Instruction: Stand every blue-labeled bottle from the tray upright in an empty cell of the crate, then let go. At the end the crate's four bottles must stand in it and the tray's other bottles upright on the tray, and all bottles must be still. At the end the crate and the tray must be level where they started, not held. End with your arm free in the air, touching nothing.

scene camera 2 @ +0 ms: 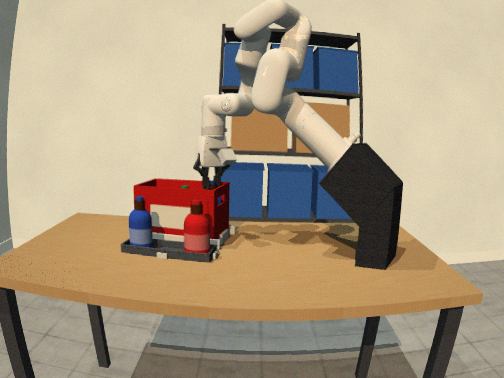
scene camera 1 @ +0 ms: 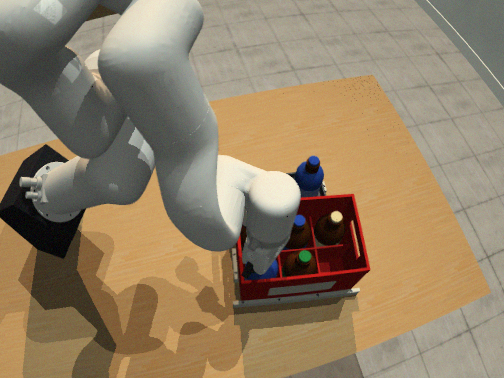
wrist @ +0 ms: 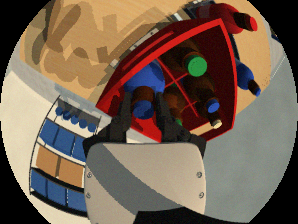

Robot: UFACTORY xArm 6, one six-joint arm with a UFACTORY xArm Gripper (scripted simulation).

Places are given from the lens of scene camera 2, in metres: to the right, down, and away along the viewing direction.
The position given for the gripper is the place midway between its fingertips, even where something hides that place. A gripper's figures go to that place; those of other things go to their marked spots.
gripper [scene camera 2: 211,188]: -0.13, 0.00, 1.48
blue-labeled bottle [scene camera 2: 140,222]: -0.32, 0.10, 1.25
red-labeled bottle [scene camera 2: 196,225]: -0.15, 0.10, 1.22
tray [scene camera 2: 170,247]: -0.24, 0.17, 1.32
red crate [scene camera 2: 168,207]: -0.25, 0.06, 1.37
The marked spots on the red-labeled bottle and the red crate are 0.19 m apart.
